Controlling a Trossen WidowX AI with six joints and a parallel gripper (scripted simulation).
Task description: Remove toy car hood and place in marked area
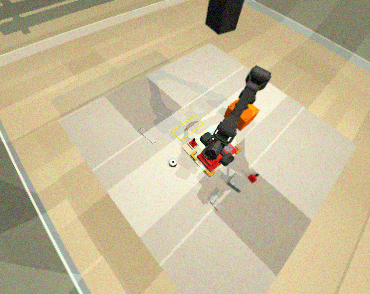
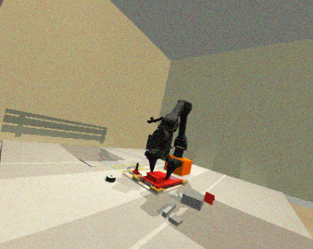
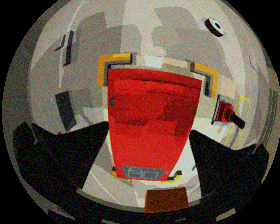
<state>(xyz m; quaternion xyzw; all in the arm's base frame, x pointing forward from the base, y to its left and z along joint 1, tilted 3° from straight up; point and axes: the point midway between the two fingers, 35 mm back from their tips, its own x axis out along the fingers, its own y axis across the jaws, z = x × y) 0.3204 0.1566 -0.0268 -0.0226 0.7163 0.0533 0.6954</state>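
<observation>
The red hood lies right at my gripper tip. Also, from my gripper tip: black-and-white wheel: 190 mm ahead, 80 mm to the right, 30 mm below.
</observation>
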